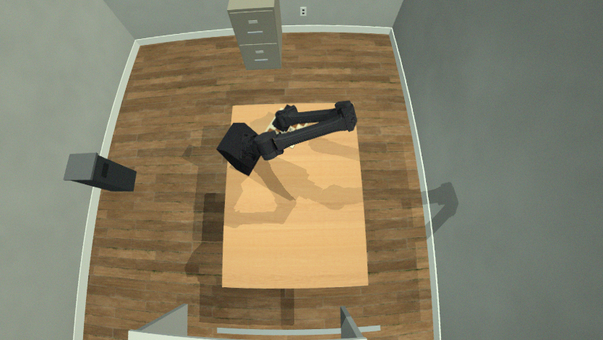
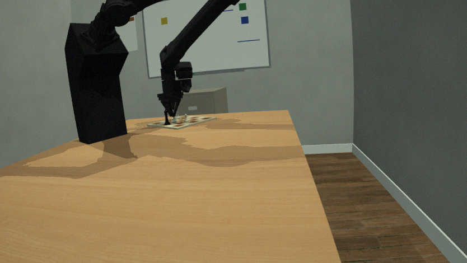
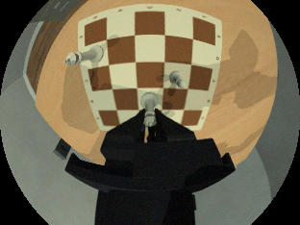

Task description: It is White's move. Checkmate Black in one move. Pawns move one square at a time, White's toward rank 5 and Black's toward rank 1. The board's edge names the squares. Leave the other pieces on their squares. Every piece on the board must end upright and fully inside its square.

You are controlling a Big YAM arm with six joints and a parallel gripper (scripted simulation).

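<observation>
My hand is 3 cm to the left of the black king and 2 cm past it. The rest, counted from my hand: tall white piece: 11 cm to the left; then short white piece: 6 cm ahead, 2 cm below; then chessboard: 4 cm below, 3 cm to the left, 3 cm ahead.
</observation>
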